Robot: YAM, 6 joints.
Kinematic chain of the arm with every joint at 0, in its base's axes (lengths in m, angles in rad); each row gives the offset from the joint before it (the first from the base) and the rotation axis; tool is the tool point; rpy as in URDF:
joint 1: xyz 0 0 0.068 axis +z
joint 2: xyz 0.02 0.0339 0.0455 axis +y
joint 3: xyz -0.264 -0.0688 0 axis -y
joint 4: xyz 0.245 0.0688 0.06 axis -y
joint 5: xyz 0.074 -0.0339 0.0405 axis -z
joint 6: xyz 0.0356 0 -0.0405 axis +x
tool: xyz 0 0 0 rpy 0 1.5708 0
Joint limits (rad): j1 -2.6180..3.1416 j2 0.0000..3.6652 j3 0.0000..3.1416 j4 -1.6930..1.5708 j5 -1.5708..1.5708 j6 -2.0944..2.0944
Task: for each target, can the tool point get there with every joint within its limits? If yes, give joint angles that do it. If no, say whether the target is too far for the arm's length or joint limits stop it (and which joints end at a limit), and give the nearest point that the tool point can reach.
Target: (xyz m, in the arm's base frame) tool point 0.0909 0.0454 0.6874
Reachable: yes | joints 0.4886 1.4144 2.1302 1.0648 0.0716 -1.2675
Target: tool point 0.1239 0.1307 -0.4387
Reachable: no: joint limits stop it (at a limit: joint 2) | nearest point 0.1310 0.1382 -0.3756 | short by 0.064 m
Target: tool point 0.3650 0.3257 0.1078
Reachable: yes | joints 0.7253 2.2865 1.5070 0.0210 -0.0443 -0.2528
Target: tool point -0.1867 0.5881 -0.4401
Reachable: no: too far | nearest point -0.1473 0.4639 -0.2910 | short by 0.198 m
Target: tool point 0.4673 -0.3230 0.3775
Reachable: yes | joints -0.6038 2.4169 2.3966 0.3352 0.0154 -0.1928
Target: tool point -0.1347 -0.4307 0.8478
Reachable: no: too far | nearest point -0.1006 -0.3216 0.6531 | short by 0.226 m
